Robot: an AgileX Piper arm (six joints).
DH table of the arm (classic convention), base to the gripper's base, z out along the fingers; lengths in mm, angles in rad. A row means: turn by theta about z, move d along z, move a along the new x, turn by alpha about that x. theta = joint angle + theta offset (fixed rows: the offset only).
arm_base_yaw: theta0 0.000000; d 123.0; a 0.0; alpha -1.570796
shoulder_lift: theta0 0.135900; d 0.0; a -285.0; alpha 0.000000
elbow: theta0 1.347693; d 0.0; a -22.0; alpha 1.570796
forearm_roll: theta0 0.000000; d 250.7; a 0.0; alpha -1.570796
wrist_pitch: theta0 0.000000; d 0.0; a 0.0; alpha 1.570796
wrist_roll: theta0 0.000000; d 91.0; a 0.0; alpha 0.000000
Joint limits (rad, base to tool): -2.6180..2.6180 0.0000..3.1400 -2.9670..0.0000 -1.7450..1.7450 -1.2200..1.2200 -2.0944..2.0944
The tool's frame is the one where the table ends.
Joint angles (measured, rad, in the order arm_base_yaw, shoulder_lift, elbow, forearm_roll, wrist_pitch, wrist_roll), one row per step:
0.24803, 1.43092, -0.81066, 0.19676, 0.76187, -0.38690
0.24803, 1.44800, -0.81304, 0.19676, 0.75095, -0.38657
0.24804, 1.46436, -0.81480, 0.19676, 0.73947, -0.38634
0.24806, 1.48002, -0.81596, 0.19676, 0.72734, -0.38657
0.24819, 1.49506, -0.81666, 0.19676, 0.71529, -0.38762
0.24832, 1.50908, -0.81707, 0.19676, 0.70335, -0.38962
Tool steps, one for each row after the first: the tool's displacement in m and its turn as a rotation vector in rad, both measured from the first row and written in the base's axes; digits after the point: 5 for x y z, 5 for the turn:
0.00287, 0.00058, -0.00346, -0.00197, 0.00366, -0.00214
0.00556, 0.00111, -0.00694, -0.00388, 0.00666, -0.00426
0.00809, 0.00159, -0.01042, -0.00581, 0.00882, -0.00602
0.01041, 0.00205, -0.01389, -0.00793, 0.01074, -0.00686
0.01254, 0.00246, -0.01721, -0.01013, 0.01188, -0.00675

